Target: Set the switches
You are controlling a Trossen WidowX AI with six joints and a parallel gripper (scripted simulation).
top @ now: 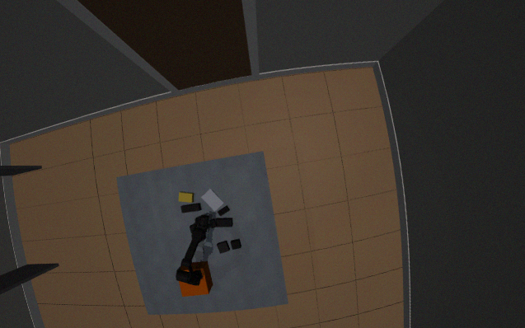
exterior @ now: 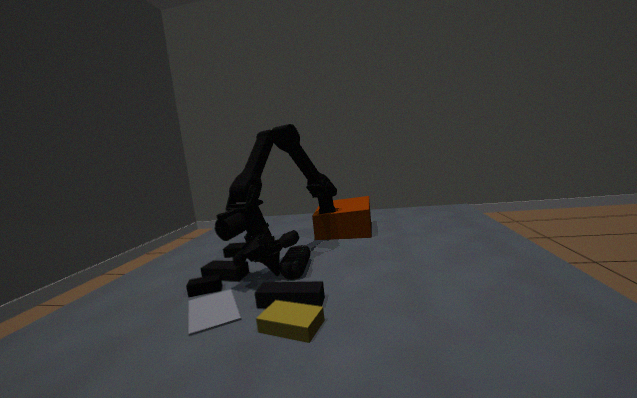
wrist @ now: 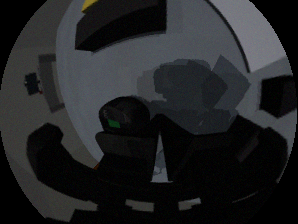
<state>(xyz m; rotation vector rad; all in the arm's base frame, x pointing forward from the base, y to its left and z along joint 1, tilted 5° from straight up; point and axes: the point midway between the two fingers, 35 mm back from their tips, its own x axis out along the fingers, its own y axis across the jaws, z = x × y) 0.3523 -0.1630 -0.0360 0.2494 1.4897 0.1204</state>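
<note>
My gripper tip is 15 cm short of the black module, 5 cm to the right of it and 1 cm below it. From my gripper tip the other things lie so: yellow block: 24 cm ahead, 6 cm to the left, 1 cm above; white plate: 15 cm ahead, 13 cm to the right.
</note>
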